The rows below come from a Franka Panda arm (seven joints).
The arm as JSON. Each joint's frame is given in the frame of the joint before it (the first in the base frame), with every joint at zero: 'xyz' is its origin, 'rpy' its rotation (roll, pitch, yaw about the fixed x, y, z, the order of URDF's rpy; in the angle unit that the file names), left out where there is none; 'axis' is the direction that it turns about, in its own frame. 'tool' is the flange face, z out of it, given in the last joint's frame.
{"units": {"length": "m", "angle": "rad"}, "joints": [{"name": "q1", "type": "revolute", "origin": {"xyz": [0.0, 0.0, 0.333], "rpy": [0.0, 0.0, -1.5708]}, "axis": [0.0, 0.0, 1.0]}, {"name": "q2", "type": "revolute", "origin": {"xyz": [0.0, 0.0, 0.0], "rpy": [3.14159, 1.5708, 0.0]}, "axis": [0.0, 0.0, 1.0]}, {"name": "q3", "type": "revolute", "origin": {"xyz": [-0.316, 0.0, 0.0], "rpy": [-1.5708, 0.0, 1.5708]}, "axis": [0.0, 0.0, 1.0]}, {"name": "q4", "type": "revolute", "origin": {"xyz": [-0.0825, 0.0, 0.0], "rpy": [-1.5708, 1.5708, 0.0]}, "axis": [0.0, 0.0, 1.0]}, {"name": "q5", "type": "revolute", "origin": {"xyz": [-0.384, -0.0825, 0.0], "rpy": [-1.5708, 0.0, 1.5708]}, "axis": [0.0, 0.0, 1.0]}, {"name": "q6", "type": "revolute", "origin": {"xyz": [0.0, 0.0, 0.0], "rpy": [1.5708, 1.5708, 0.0]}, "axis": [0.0, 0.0, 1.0]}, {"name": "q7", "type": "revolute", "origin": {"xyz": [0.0, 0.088, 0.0], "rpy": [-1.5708, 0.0, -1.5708]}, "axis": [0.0, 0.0, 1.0]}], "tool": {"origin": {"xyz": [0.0, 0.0, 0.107], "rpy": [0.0, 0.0, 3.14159]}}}
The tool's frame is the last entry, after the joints.
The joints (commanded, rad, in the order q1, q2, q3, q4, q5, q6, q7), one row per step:
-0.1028 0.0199 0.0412 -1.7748 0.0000 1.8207 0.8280
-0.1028 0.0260 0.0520 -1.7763 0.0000 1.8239 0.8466
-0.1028 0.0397 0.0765 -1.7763 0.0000 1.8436 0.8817
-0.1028 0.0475 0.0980 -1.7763 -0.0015 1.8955 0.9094
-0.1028 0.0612 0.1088 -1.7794 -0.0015 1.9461 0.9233
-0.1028 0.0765 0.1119 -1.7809 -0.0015 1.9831 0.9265
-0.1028 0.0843 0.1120 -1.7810 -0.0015 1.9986 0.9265
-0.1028 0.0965 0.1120 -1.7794 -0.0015 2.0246 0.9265
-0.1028 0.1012 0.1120 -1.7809 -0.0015 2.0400 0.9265
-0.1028 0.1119 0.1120 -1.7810 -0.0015 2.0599 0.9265
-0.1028 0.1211 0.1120 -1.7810 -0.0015 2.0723 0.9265
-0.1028 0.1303 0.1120 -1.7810 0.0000 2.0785 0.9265
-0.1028 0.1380 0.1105 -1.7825 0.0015 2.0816 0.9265
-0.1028 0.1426 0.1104 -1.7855 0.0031 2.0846 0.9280
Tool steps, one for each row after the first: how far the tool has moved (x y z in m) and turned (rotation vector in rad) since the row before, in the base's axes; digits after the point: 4 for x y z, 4 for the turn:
0.0017 0.0060 -0.0039 0.0012 0.0043 -0.0078
0.0053 0.0136 -0.0061 0.0023 -0.0061 -0.0106
0.0070 0.0119 0.0004 0.0009 -0.0441 -0.0060
0.0073 0.0060 -0.0046 0.0033 -0.0339 -0.0033
0.0062 0.0015 -0.0061 0.0024 -0.0203 -0.0003
0.0029 -0.0001 -0.0031 0.0010 -0.0076 0.0000
0.0048 -0.0002 -0.0039 0.0015 -0.0155 -0.0002
0.0021 -0.0001 -0.0020 0.0006 -0.0092 -0.0001
0.0036 -0.0002 -0.0045 0.0013 -0.0092 -0.0002
0.0027 -0.0002 -0.0043 0.0011 -0.0032 -0.0001
0.0021 -0.0001 -0.0050 0.0024 0.0030 -0.0006
0.0013 -0.0009 -0.0052 0.0020 0.0061 -0.0020
0.0005 0.0000 -0.0040 0.0022 0.0046 -0.0021

